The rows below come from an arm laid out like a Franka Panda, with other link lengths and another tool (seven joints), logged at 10 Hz.
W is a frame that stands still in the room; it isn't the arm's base.
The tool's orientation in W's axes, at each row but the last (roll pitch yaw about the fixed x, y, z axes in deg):
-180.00, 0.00, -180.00
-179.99, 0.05, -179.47
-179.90, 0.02, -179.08
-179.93, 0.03, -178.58
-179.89, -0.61, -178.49
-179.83, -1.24, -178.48
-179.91, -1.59, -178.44
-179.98, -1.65, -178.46
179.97, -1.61, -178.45
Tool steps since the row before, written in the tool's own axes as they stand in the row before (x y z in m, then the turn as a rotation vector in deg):
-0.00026, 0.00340, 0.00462, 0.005, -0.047, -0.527
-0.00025, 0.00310, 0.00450, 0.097, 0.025, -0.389
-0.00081, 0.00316, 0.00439, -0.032, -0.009, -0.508
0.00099, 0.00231, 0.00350, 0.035, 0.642, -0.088
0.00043, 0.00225, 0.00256, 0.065, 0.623, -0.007
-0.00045, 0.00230, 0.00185, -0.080, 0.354, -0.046
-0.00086, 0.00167, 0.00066, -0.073, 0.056, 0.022
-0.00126, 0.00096, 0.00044, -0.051, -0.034, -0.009
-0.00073, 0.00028, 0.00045, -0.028, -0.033, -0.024
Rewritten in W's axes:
0.00026, 0.00340, -0.00462, -0.005, -0.047, 0.527
0.00023, 0.00310, -0.00450, -0.098, 0.024, 0.389
0.00076, 0.00316, -0.00440, 0.032, -0.008, 0.508
-0.00105, 0.00228, -0.00350, -0.051, 0.641, 0.087
-0.00052, 0.00223, -0.00256, -0.081, 0.621, 0.006
0.00035, 0.00230, -0.00187, 0.072, 0.356, 0.043
0.00080, 0.00169, -0.00069, 0.071, 0.058, -0.024
0.00122, 0.00099, -0.00048, 0.052, -0.033, 0.008
0.00071, 0.00030, -0.00047, 0.030, -0.032, 0.023

